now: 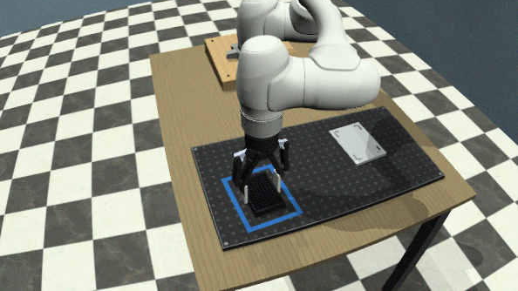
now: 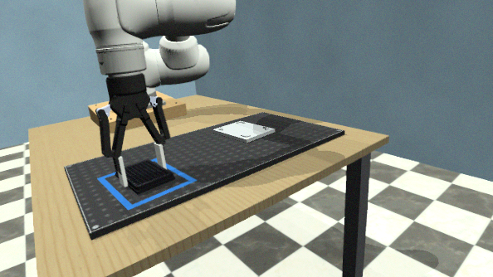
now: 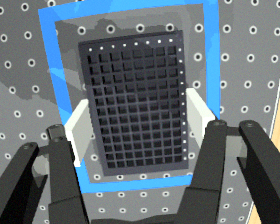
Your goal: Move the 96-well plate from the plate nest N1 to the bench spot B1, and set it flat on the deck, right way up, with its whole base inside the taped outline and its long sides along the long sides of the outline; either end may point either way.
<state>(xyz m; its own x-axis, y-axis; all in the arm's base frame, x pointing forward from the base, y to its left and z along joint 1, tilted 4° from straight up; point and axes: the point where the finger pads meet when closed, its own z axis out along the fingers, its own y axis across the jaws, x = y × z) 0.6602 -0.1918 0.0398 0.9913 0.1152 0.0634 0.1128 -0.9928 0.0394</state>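
The black 96-well plate lies 20 mm below my hand. Round my hand: plate nest N1: 350 mm to the left, 100 mm behind, 30 mm below.
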